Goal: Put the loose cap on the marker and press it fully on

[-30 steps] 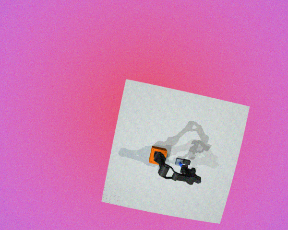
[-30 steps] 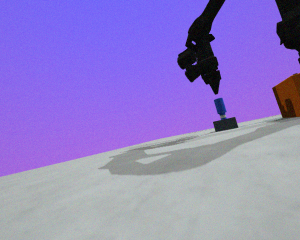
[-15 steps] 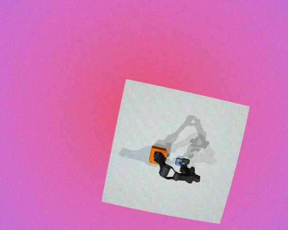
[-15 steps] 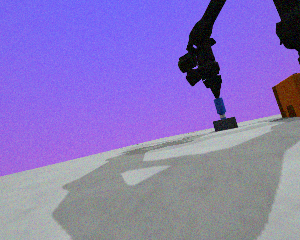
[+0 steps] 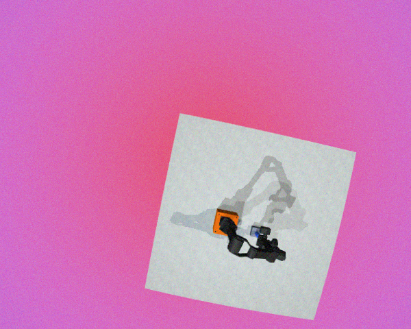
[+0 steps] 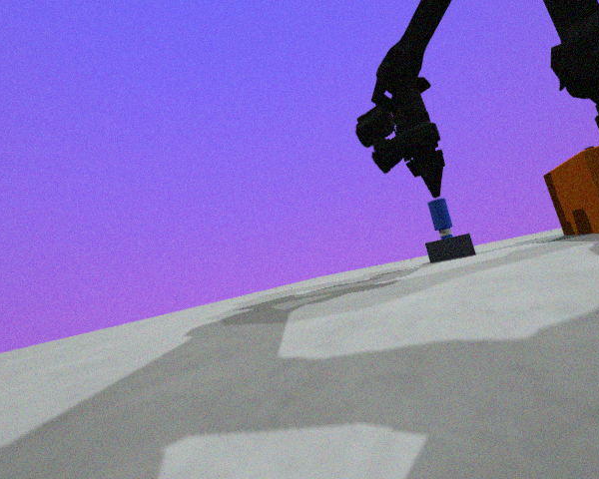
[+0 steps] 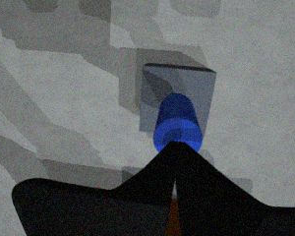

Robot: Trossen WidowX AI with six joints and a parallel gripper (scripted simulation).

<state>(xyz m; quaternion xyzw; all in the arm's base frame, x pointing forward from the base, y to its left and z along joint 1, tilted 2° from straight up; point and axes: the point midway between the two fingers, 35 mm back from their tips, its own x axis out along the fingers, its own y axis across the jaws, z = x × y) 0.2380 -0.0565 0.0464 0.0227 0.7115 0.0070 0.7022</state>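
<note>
Now: the blue cap 3 cm below my gripper tip. From my gripper tip the other things lie so: grey holder block 9 cm below.
</note>
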